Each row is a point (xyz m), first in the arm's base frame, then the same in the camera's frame.
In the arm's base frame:
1: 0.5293 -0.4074 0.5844
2: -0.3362 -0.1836 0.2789
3: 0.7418 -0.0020 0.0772
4: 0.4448 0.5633 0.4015
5: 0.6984 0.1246 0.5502
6: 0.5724 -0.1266 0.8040
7: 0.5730 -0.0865 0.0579
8: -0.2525 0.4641 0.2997
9: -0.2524 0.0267 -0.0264
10: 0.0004 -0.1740 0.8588
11: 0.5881 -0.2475 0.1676
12: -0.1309 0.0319 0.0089
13: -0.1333 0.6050 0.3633
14: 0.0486 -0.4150 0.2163
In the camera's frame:
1: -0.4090 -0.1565 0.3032
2: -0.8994 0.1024 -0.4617
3: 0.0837 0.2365 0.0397
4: -0.3281 0.8158 0.1278
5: -0.2345 0.3675 0.3907
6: -0.4984 0.1234 0.5096
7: -0.0413 0.1592 -0.0804
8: -0.8216 0.7460 -0.3801
9: -0.6390 0.3072 -0.6479
10: -0.9863 0.1008 0.2033
11: -0.1023 -0.0016 0.0123
12: -0.5641 0.3074 -0.5458
13: -0.7608 0.8820 -0.2540
14: -0.5653 -0.1456 -0.2817

